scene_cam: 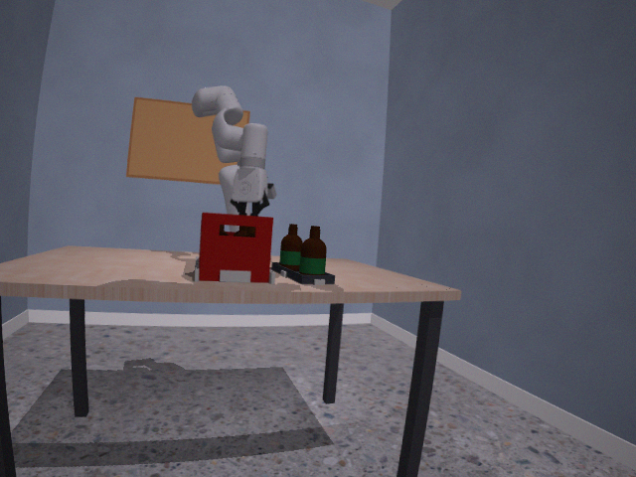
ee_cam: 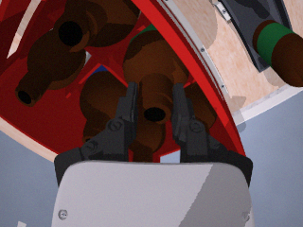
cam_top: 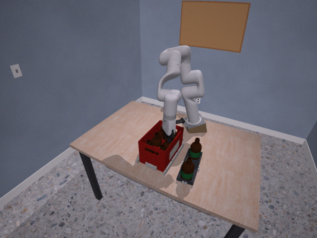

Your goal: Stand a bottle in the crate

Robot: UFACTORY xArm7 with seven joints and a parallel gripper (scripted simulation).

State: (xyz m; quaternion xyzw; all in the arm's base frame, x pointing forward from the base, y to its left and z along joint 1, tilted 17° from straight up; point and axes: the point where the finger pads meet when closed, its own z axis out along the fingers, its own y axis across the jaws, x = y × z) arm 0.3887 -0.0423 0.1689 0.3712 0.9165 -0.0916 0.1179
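Right now the red crate is 40 mm to the right of my hand and 80 mm below it.
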